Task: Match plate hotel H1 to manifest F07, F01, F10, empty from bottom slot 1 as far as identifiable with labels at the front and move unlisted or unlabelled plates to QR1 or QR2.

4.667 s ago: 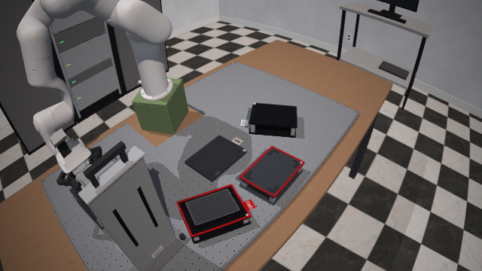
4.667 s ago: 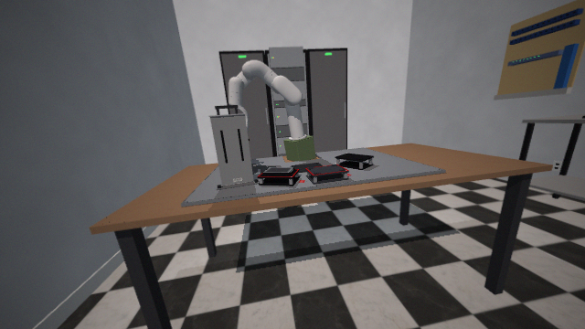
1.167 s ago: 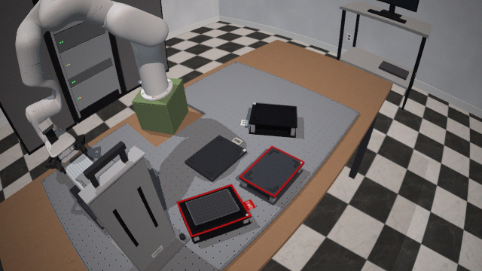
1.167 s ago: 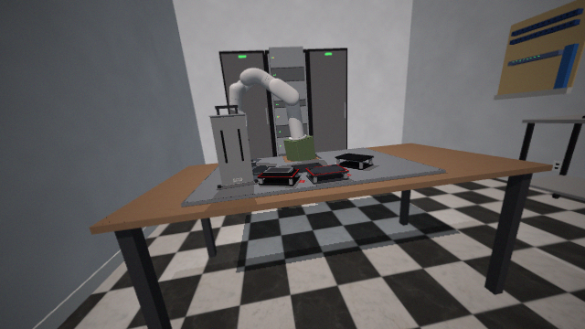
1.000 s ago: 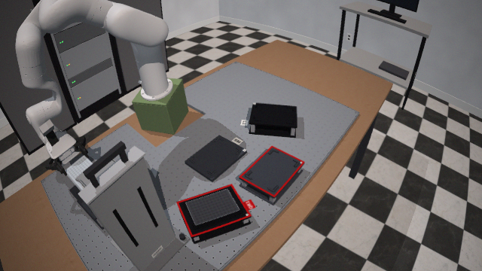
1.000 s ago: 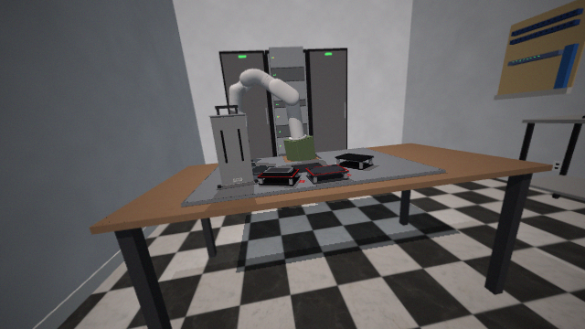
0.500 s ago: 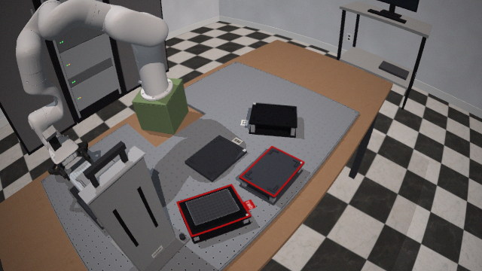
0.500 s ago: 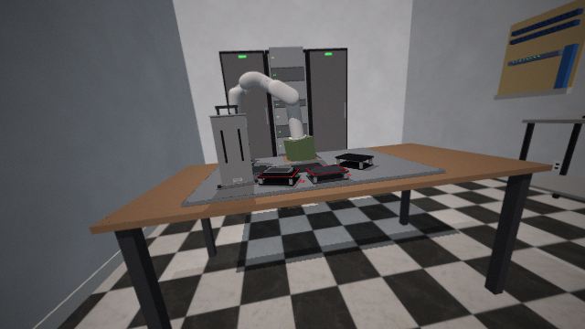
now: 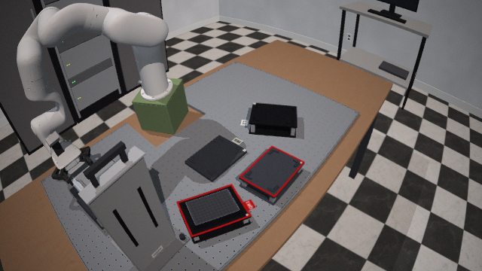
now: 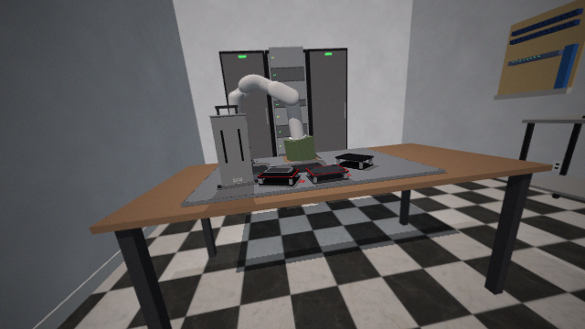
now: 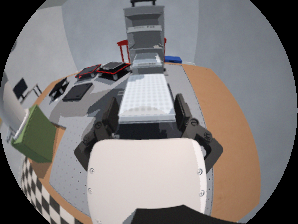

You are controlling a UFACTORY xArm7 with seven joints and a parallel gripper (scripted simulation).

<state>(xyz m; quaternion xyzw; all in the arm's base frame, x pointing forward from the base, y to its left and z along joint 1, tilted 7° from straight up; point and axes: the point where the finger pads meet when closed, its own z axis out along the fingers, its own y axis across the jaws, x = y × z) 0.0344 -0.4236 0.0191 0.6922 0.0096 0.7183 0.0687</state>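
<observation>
My gripper is now 5 cm short of the pale well plate and 2 cm above it. Also, from my hand: dark plate: 38 cm ahead, 15 cm to the left, 6 cm below.
</observation>
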